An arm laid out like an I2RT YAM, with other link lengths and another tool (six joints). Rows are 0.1 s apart.
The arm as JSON. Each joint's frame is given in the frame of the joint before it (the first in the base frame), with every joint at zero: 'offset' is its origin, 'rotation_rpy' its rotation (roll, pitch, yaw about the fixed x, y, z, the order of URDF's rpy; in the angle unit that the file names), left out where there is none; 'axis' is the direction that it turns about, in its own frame. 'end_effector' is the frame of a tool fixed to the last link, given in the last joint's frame.
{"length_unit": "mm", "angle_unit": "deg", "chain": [
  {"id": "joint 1", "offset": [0.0, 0.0, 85.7], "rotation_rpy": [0.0, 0.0, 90.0], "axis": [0.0, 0.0, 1.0]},
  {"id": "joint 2", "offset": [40.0, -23.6, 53.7], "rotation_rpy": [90.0, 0.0, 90.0], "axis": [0.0, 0.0, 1.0]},
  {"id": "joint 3", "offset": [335.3, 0.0, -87.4], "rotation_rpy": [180.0, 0.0, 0.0], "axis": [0.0, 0.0, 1.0]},
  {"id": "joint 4", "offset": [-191.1, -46.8, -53.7], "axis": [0.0, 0.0, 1.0]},
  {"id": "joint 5", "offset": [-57.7, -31.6, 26.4], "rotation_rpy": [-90.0, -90.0, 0.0], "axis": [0.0, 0.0, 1.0]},
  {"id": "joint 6", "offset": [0.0, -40.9, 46.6], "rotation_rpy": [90.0, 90.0, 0.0], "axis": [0.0, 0.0, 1.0]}
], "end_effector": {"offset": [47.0, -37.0, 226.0], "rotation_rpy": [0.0, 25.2, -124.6]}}
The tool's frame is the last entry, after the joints.
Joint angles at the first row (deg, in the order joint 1, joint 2, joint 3, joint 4, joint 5, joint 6):
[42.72, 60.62, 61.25, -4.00, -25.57, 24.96]
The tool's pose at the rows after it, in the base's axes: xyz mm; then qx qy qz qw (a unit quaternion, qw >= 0):
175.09 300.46 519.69 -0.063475 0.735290 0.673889 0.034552
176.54 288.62 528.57 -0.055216 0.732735 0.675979 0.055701
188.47 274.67 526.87 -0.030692 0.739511 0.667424 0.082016
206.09 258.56 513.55 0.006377 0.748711 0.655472 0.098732
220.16 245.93 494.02 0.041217 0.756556 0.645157 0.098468
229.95 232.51 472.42 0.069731 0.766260 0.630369 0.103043
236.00 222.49 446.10 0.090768 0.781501 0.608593 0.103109
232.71 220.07 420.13 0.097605 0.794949 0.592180 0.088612
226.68 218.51 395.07 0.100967 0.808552 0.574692 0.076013
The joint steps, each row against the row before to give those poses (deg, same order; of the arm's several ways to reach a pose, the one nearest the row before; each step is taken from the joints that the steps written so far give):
[-0.35, -2.08, 0.83, -0.98, 0.90, -0.25]
[-0.29, -1.60, 0.99, -1.51, 2.02, -0.35]
[-0.95, -1.20, 0.73, -2.63, 3.26, -0.92]
[-3.01, -0.93, -0.79, -2.11, 1.55, -0.02]
[-3.69, -0.55, -1.74, -1.42, -0.66, 0.73]
[-3.33, -0.97, -2.17, -1.46, -0.35, -0.47]
[-3.03, -0.64, -2.13, -2.08, -0.76, -1.74]
[-2.06, -0.61, -2.51, -1.53, -2.11, -1.63]
[-0.69, -0.83, -2.46, -1.61, -0.75, -1.79]

